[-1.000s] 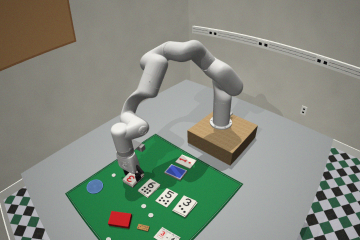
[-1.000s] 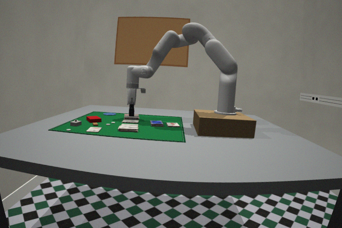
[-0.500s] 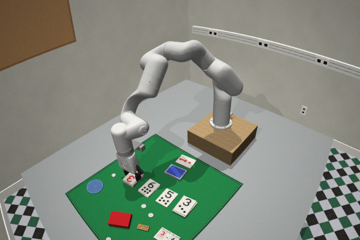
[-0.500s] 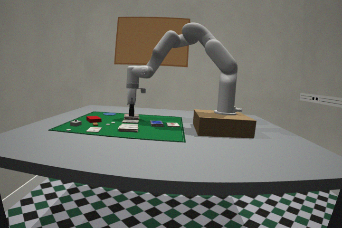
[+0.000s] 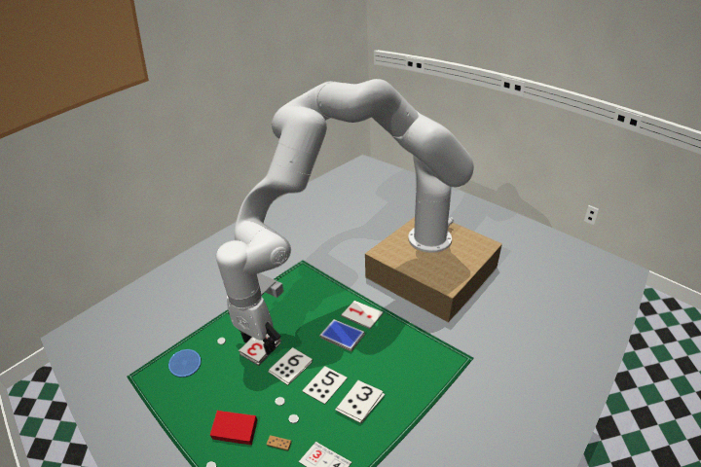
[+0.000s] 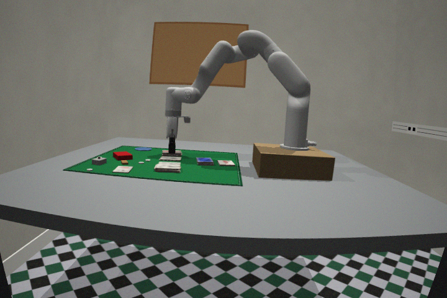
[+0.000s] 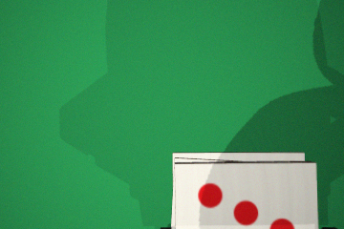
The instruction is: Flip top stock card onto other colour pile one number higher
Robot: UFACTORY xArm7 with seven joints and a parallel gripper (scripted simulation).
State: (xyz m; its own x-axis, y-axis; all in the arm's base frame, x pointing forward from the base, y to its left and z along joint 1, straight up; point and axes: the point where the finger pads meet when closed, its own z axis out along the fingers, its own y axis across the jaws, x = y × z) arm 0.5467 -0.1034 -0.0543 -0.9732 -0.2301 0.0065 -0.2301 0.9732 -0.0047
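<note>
My gripper is now 12 cm to the right of the green mat and 4 cm above it. Also, from my hand: reference card: 10 cm ahead, 34 cm to the left, 3 cm below; grey block: 24 cm ahead, 28 cm to the left, 1 cm below; red block: 19 cm ahead, 15 cm to the left, 2 cm below.
</note>
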